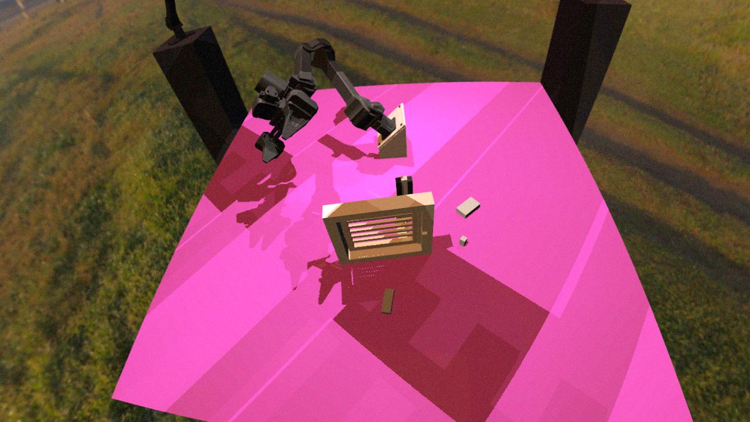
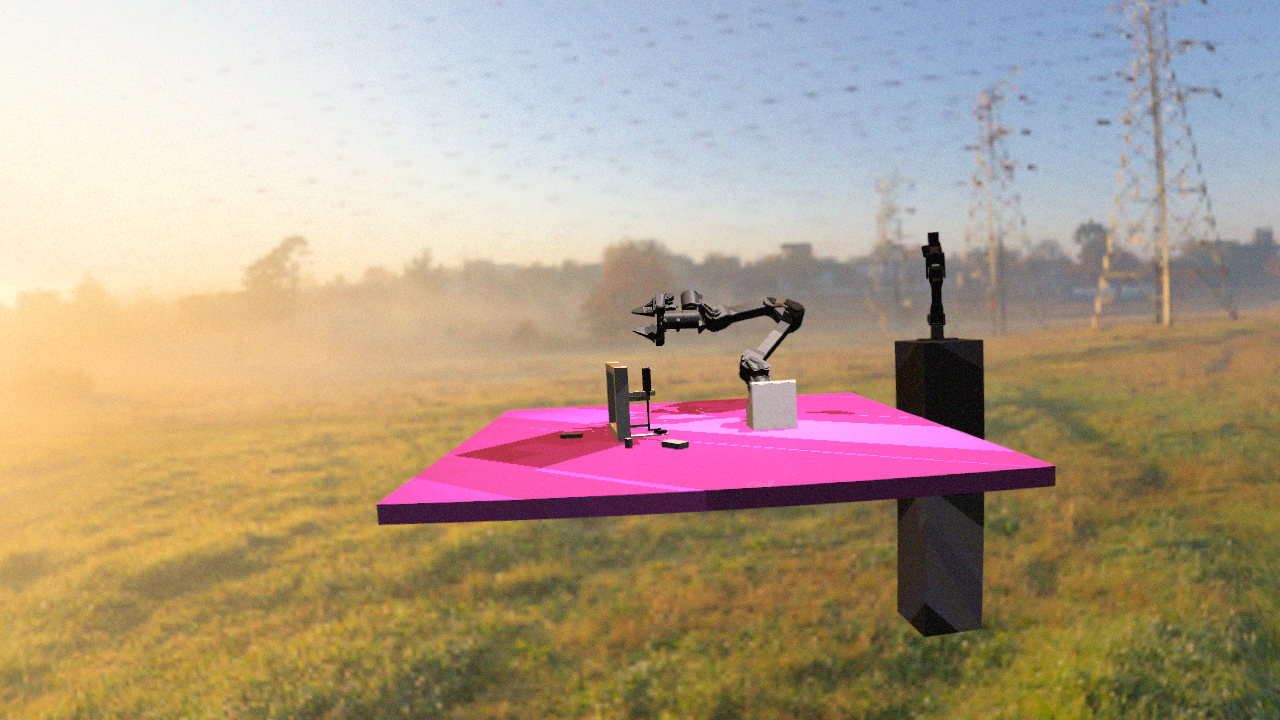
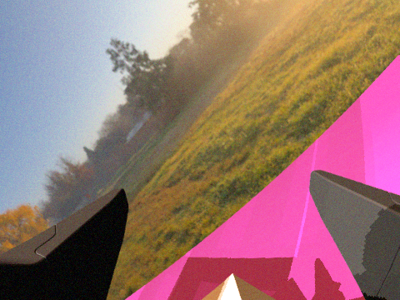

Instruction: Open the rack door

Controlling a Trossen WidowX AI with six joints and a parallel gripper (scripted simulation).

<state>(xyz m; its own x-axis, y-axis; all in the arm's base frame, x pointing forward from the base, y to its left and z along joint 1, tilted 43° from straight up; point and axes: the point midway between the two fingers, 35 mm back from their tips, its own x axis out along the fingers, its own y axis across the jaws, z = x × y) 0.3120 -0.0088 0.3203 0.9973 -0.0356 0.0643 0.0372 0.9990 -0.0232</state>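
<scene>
Right now the dark upright handle is 20 mm behind my gripper tip, 260 mm to the left of it and 200 mm below it.
</scene>
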